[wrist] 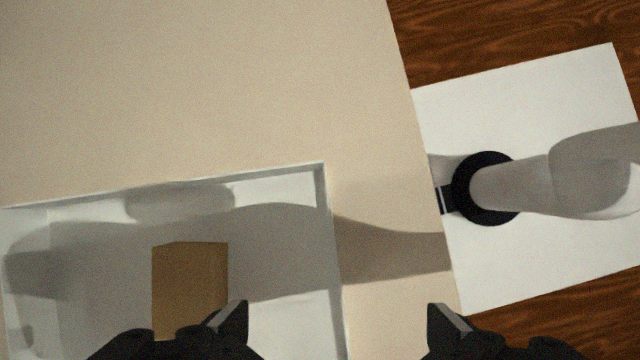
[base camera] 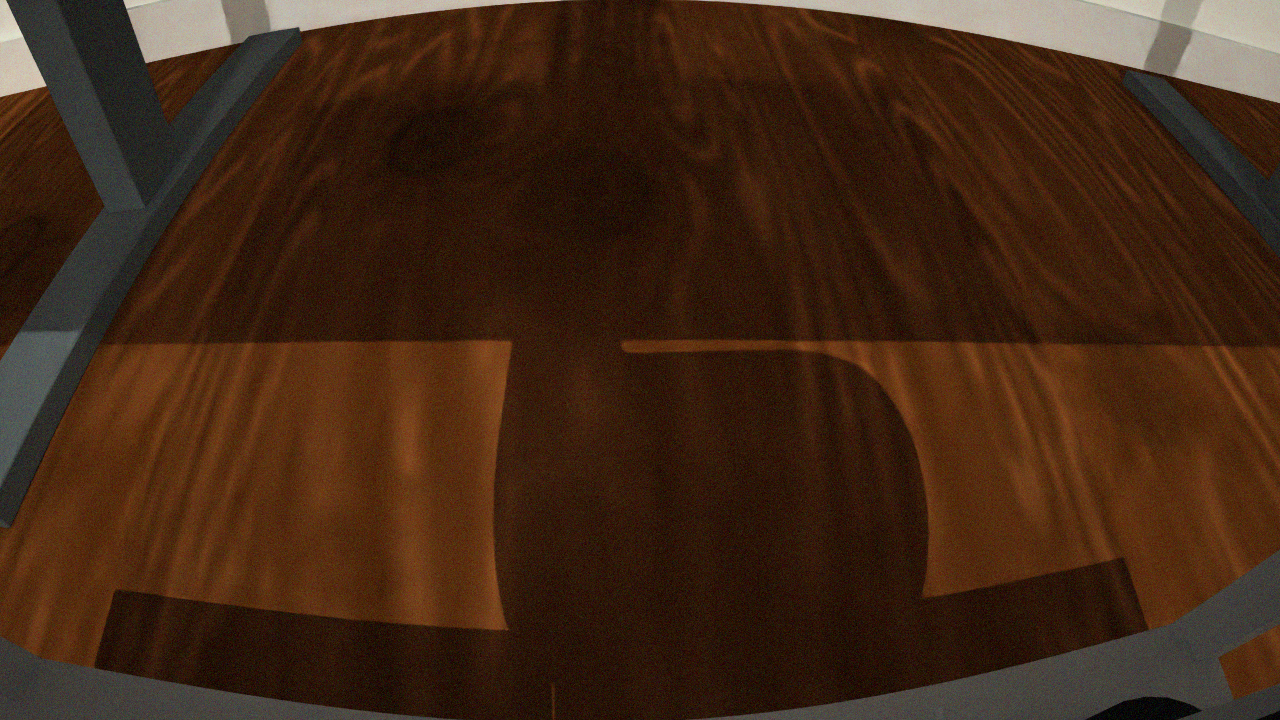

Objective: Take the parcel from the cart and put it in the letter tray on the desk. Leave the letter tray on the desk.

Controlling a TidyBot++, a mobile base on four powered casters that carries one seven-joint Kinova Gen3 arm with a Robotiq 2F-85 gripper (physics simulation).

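Places are measured from the arm's base along level axes (x ahead, y left, z up), in metres.
Pixels of known places: gripper, fingertip midpoint: [wrist: 337, 322]; arm's base, link origin: [wrist: 490, 188].
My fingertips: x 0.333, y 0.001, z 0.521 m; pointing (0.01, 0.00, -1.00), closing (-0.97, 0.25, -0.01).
Note:
Ahead of a thing's pixels: the offset from my fingertips to its top centre. "pt": to the spot under its first point. Level surfaces: height alone.
The brown box-shaped parcel @[0.154 m ahead, 0.004 m right, 0.145 m down] [wrist: 187, 285] rests inside the white letter tray @[pt 0.043 m ahead, 0.083 m right, 0.195 m down] [wrist: 280, 189], at the lower left of the wrist view. The letter tray lies on the beige desk top @[0.198 m down] [wrist: 200, 75]; its near part is cut off by the lower edge of the view. My gripper [wrist: 337, 322] is open and empty, above the tray's right side wall. The left finger overlaps the parcel's lower right corner in the view, and the parcel's lower end is partly hidden behind the finger. The cart does not show in either view.
My white base top [wrist: 525, 105] with the arm's black mounting ring [wrist: 462, 187] is right of the desk edge. In the base camera view, grey-blue leg frames stand on the wooden floor at left [base camera: 205, 116] and right [base camera: 1199, 143], with a pale wall behind.

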